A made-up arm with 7 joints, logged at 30 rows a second.
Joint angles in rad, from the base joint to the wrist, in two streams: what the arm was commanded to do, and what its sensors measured. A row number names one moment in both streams.
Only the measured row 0 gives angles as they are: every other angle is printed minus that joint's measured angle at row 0.
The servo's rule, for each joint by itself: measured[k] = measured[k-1] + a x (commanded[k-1-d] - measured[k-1]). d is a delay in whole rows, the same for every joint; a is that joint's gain. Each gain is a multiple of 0.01, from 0.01 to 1. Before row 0 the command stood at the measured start. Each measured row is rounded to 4 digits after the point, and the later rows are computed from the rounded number. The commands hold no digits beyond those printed.
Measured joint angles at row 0: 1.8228 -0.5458 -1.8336 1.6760 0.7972 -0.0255 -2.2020
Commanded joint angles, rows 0 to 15: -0.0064 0.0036 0.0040 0.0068 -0.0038 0.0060 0.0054; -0.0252 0.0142 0.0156 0.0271 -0.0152 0.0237 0.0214; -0.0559 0.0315 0.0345 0.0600 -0.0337 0.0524 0.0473; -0.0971 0.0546 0.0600 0.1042 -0.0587 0.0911 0.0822; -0.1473 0.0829 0.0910 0.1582 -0.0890 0.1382 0.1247; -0.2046 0.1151 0.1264 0.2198 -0.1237 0.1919 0.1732; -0.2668 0.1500 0.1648 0.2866 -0.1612 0.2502 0.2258; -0.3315 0.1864 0.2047 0.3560 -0.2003 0.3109 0.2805; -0.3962 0.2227 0.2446 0.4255 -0.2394 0.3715 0.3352; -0.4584 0.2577 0.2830 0.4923 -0.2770 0.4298 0.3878; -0.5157 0.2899 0.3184 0.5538 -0.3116 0.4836 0.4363; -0.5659 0.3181 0.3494 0.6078 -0.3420 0.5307 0.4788; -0.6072 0.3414 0.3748 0.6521 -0.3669 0.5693 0.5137; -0.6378 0.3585 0.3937 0.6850 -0.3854 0.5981 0.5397; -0.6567 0.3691 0.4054 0.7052 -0.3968 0.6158 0.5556; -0.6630 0.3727 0.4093 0.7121 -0.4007 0.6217 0.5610
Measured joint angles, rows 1 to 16: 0.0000 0.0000 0.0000 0.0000 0.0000 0.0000 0.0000; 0.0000 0.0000 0.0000 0.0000 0.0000 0.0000 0.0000; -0.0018 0.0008 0.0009 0.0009 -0.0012 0.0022 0.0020; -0.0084 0.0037 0.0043 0.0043 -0.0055 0.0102 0.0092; -0.0217 0.0098 0.0112 0.0115 -0.0142 0.0258 0.0233; -0.0428 0.0197 0.0224 0.0236 -0.0280 0.0500 0.0451; -0.0721 0.0336 0.0382 0.0411 -0.0469 0.0826 0.0746; -0.1092 0.0515 0.0585 0.0643 -0.0707 0.1230 0.1111; -0.1533 0.0732 0.0829 0.0932 -0.0988 0.1701 0.1535; -0.2032 0.0981 0.1109 0.1274 -0.1303 0.2222 0.2005; -0.2572 0.1255 0.1417 0.1662 -0.1641 0.2774 0.2503; -0.3135 0.1546 0.1742 0.2086 -0.1991 0.3338 0.3012; -0.3701 0.1844 0.2074 0.2535 -0.2340 0.3892 0.3512; -0.4249 0.2138 0.2401 0.2996 -0.2675 0.4416 0.3984; -0.4759 0.2419 0.2711 0.3454 -0.2983 0.4888 0.4411; -0.5212 0.2676 0.2993 0.3895 -0.3253 0.5292 0.4776
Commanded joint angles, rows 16 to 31: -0.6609 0.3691 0.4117 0.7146 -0.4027 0.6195 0.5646; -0.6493 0.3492 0.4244 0.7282 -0.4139 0.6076 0.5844; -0.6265 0.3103 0.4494 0.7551 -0.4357 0.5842 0.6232; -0.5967 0.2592 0.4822 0.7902 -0.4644 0.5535 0.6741; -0.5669 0.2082 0.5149 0.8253 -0.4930 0.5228 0.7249; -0.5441 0.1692 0.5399 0.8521 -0.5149 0.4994 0.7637; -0.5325 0.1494 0.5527 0.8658 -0.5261 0.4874 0.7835; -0.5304 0.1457 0.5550 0.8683 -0.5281 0.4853 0.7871; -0.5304 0.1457 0.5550 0.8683 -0.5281 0.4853 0.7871; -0.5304 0.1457 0.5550 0.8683 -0.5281 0.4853 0.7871; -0.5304 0.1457 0.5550 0.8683 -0.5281 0.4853 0.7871; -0.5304 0.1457 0.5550 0.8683 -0.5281 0.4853 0.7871; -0.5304 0.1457 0.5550 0.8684 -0.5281 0.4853 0.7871; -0.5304 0.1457 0.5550 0.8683 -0.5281 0.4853 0.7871; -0.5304 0.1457 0.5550 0.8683 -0.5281 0.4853 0.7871; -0.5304 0.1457 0.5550 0.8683 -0.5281 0.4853 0.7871
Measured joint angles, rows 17 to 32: -0.5591 0.2899 0.3237 0.4305 -0.3475 0.5612 0.5065; -0.5882 0.3081 0.3434 0.4671 -0.3640 0.5836 0.5267; -0.6086 0.3215 0.3591 0.4993 -0.3760 0.5969 0.5407; -0.6200 0.3276 0.3741 0.5291 -0.3877 0.6009 0.5569; -0.6218 0.3238 0.3914 0.5585 -0.4026 0.5947 0.5814; -0.6148 0.3096 0.4123 0.5886 -0.4218 0.5795 0.6157; -0.6014 0.2873 0.4359 0.6194 -0.4439 0.5585 0.6561; -0.5854 0.2613 0.4598 0.6497 -0.4659 0.5366 0.6959; -0.5706 0.2367 0.4812 0.6778 -0.4846 0.5184 0.7283; -0.5593 0.2167 0.4982 0.7026 -0.4981 0.5062 0.7501; -0.5512 0.2011 0.5113 0.7241 -0.5074 0.4985 0.7638; -0.5454 0.1889 0.5214 0.7428 -0.5138 0.4936 0.7724; -0.5412 0.1794 0.5291 0.7591 -0.5182 0.4905 0.7778; -0.5382 0.1720 0.5351 0.7733 -0.5213 0.4886 0.7812; -0.5360 0.1662 0.5397 0.7857 -0.5234 0.4874 0.7834; -0.5344 0.1617 0.5432 0.7964 -0.5249 0.4866 0.7848
